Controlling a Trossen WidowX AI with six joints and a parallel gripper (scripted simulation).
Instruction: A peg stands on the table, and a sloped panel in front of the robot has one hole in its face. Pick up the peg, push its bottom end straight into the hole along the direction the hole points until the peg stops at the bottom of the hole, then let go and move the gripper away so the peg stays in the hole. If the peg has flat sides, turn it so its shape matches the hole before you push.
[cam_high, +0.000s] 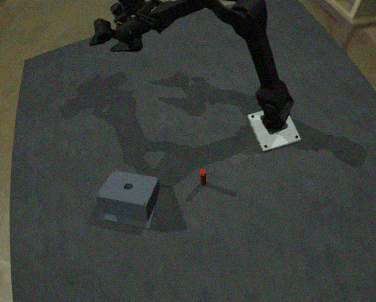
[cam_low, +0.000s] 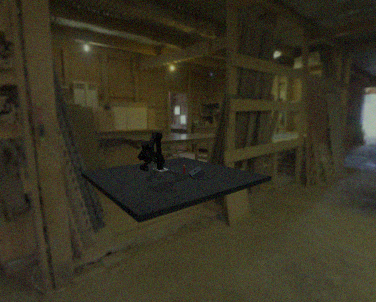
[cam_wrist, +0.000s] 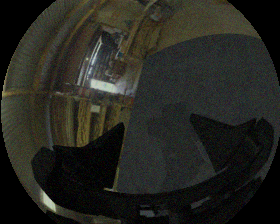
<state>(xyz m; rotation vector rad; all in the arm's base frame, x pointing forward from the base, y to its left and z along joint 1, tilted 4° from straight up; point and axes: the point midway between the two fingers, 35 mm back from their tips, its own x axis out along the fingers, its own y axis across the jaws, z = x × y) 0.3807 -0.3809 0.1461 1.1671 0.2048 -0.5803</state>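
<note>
Right now my gripper tip is 150 mm past the red peg, 480 mm to the right of it and 100 mm above it. Round my gripper tip: grey-blue sloped panel: 40 mm ahead, 450 mm to the left, 120 mm below.
</note>
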